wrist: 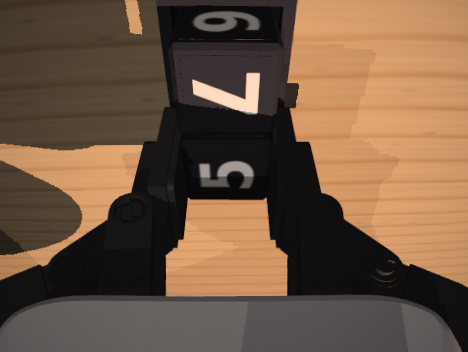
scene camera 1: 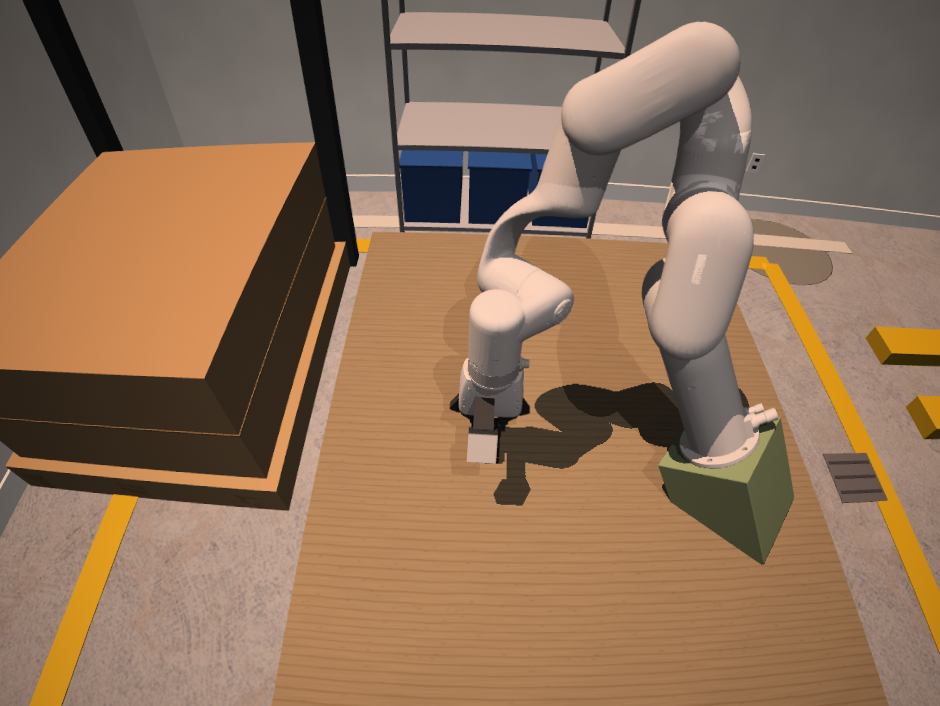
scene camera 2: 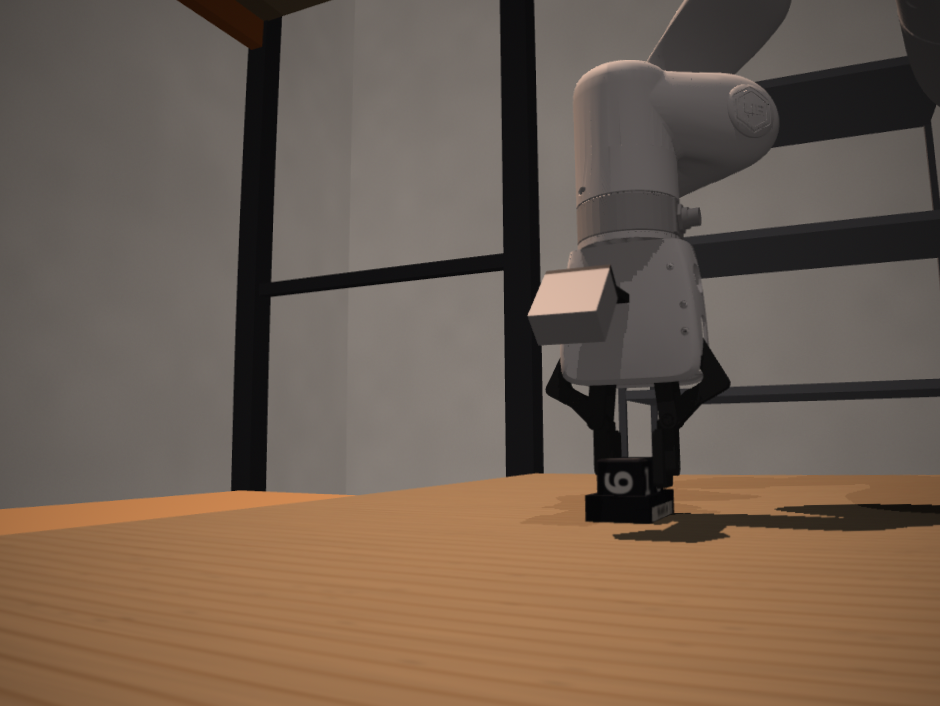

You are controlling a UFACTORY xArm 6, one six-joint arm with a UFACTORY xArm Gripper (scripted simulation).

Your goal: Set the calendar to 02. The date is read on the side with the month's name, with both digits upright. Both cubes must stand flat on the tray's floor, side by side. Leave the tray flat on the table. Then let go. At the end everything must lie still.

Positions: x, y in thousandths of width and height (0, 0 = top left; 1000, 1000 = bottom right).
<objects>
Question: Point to a cube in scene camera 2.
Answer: At 656, 675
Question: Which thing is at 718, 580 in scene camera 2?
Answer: My gripper.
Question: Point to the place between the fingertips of my gripper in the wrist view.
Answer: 486, 388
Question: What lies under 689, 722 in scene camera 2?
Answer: A black calendar tray.
</objects>
